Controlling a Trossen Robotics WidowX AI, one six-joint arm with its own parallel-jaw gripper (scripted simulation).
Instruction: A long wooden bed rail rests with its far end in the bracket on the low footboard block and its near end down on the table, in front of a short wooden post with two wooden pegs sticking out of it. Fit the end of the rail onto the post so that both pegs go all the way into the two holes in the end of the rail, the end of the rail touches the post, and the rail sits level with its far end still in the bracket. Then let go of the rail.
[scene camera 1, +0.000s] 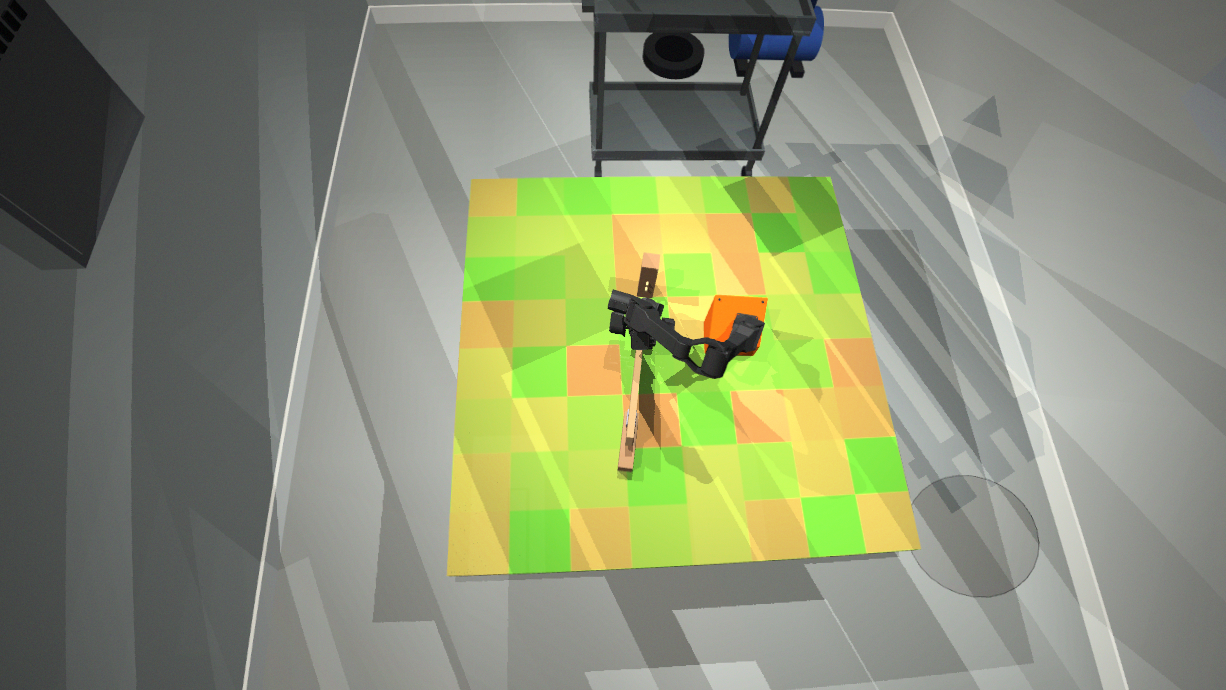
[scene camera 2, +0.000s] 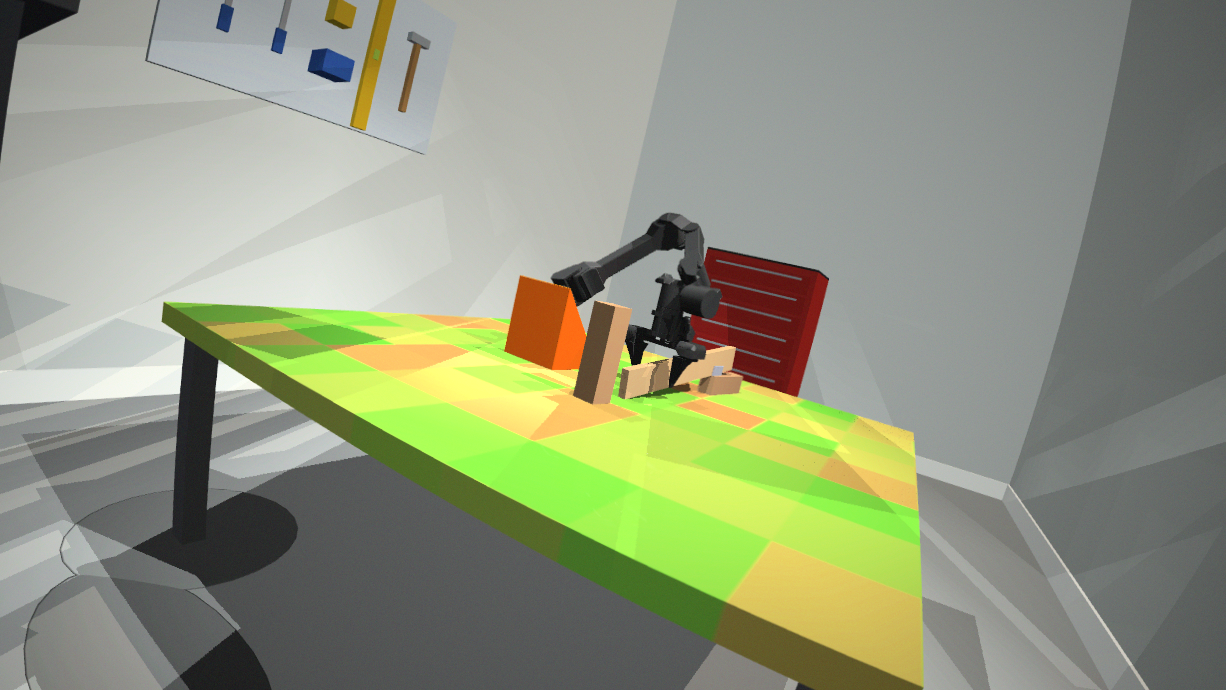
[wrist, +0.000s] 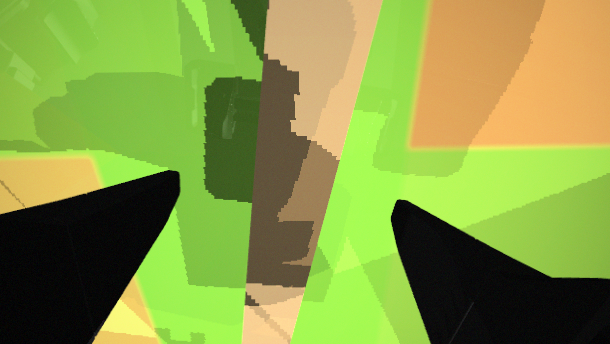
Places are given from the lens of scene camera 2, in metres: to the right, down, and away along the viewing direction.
gripper (scene camera 2: 652, 381): 0.08, 0.08, 1.18
wooden rail (scene camera 2: 636, 380): 0.05, 0.07, 1.12
